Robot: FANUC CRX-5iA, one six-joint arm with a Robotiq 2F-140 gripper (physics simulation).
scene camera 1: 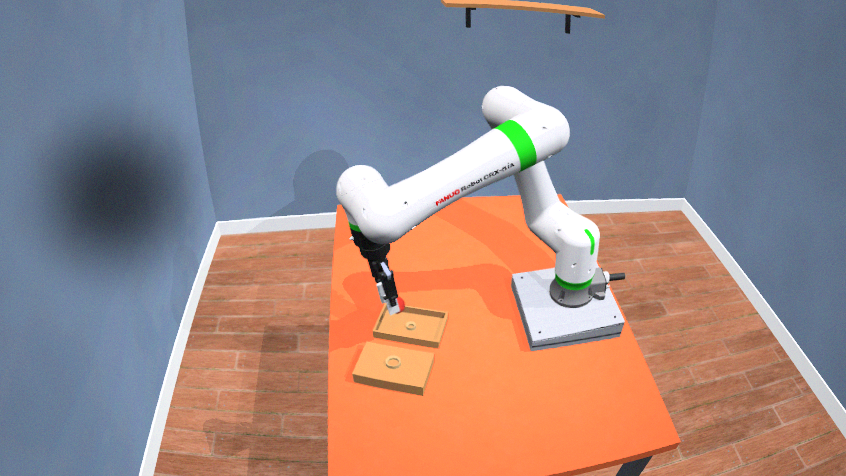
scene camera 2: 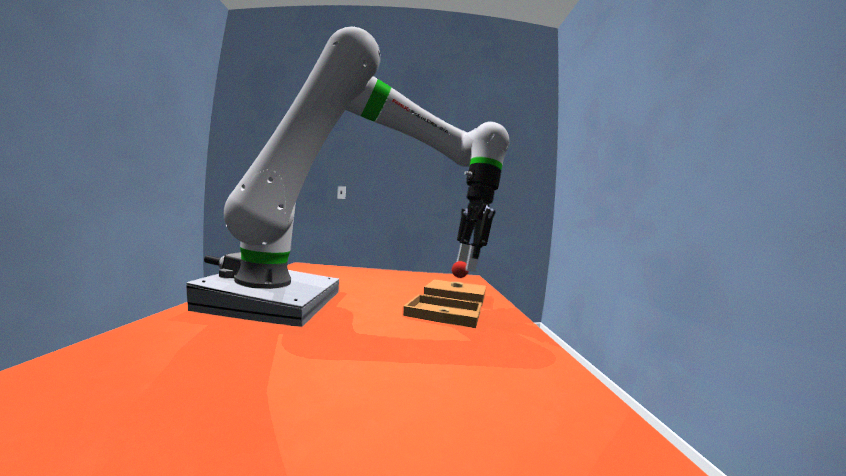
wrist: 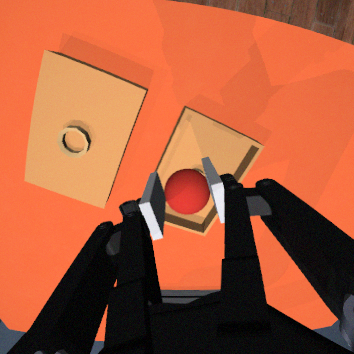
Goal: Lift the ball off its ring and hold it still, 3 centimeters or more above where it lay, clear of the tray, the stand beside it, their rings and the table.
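Frame: origin at the arm's base, x ahead, y left, z up, level; millimetres.
Seen in the pictures: gripper, fingertip midpoint: (scene camera 1: pixel 390 306) (scene camera 2: pixel 465 269) (wrist: pixel 182 178); arm's base, origin of the base link: (scene camera 1: pixel 571 291) (scene camera 2: pixel 263 280).
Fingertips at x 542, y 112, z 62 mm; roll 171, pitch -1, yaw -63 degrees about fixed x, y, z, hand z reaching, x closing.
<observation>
Offsets run from my fingertips to a thing's top centre. "spot": to the spot under its first point. Level surfaces: height alone.
The red ball @[7 mm right, 15 mm back, 23 mm up] (scene camera 1: pixel 402 304) (scene camera 2: pixel 459 269) (wrist: pixel 187 191) is between the two finger pads of my gripper (scene camera 1: pixel 395 305) (scene camera 2: pixel 465 267) (wrist: pixel 182 178), which is shut on it. The ball hangs in the air, well above the open tray (scene camera 1: pixel 408 339) (scene camera 2: pixel 440 317) (wrist: pixel 220 140), apart from its walls. The tray's small ring @[spot: 27 mm right, 50 mm back, 113 mm down] (scene camera 1: pixel 410 329) (wrist: pixel 199 171) is bare; in the wrist view the ball and a finger partly hide it. The flat stand (scene camera 1: pixel 414 370) (wrist: pixel 110 100) beside the tray bears a bare, larger ring @[spot: 159 mm left, 9 mm back, 75 mm down] (scene camera 1: pixel 393 367) (wrist: pixel 62 142). Ball and fingers are apart from the stand and the table.
The orange table @[122 mm down] (scene camera 1: pixel 473 414) (scene camera 2: pixel 378 414) (wrist: pixel 30 250) carries the tray, the stand and the arm's grey base plate (scene camera 1: pixel 576 331) (scene camera 2: pixel 248 310). A wooden shelf (scene camera 1: pixel 523 7) is on the back wall, high above the table.
</observation>
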